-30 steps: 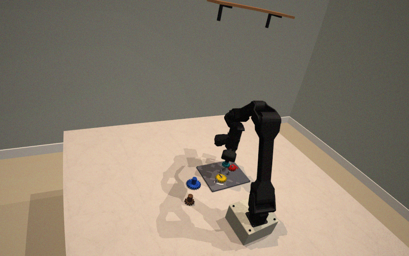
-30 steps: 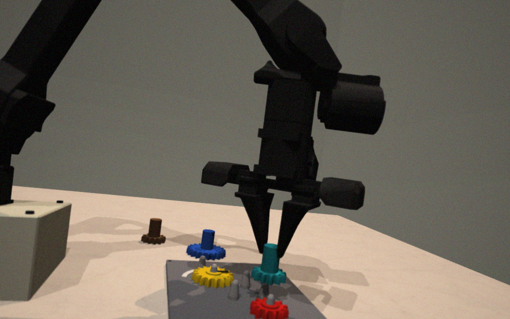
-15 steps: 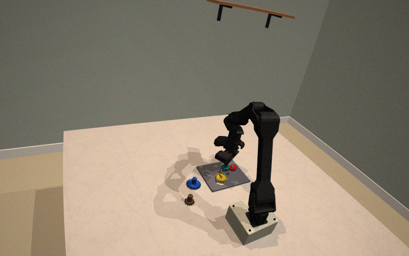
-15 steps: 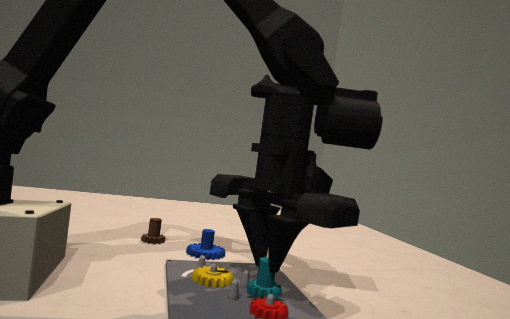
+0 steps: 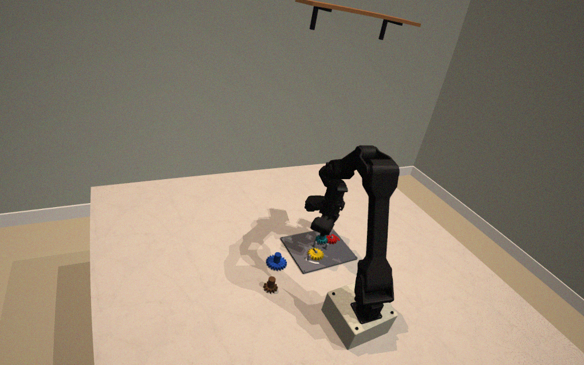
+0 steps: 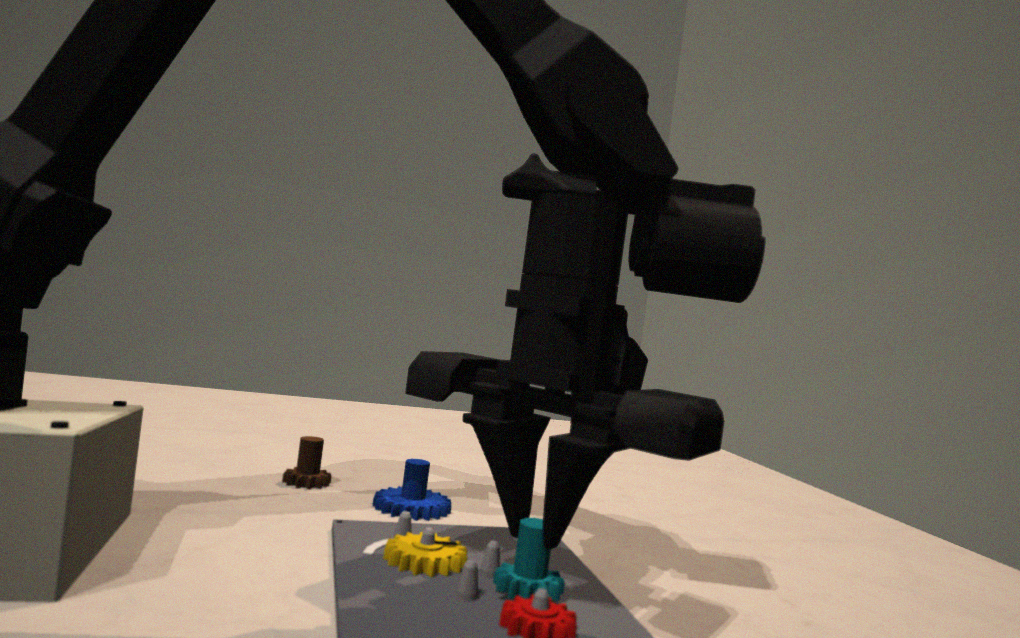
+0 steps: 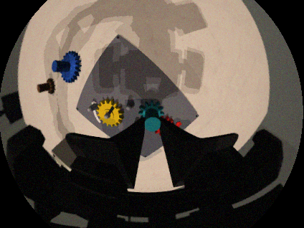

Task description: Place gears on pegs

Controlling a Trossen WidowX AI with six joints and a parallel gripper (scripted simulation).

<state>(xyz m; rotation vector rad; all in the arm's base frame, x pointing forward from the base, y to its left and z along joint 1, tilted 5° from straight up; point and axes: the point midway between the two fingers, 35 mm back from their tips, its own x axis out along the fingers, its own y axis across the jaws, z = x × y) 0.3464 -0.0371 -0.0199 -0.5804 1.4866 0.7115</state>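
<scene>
My gripper tip is 1 cm above the teal gear. From my gripper tip the other things lie so: yellow gear (6 cm behind, 5 cm to the left, 3 cm below); white arrow (8 cm behind, 7 cm to the left, 3 cm below); red gear (4 cm to the right, 3 cm below).
</scene>
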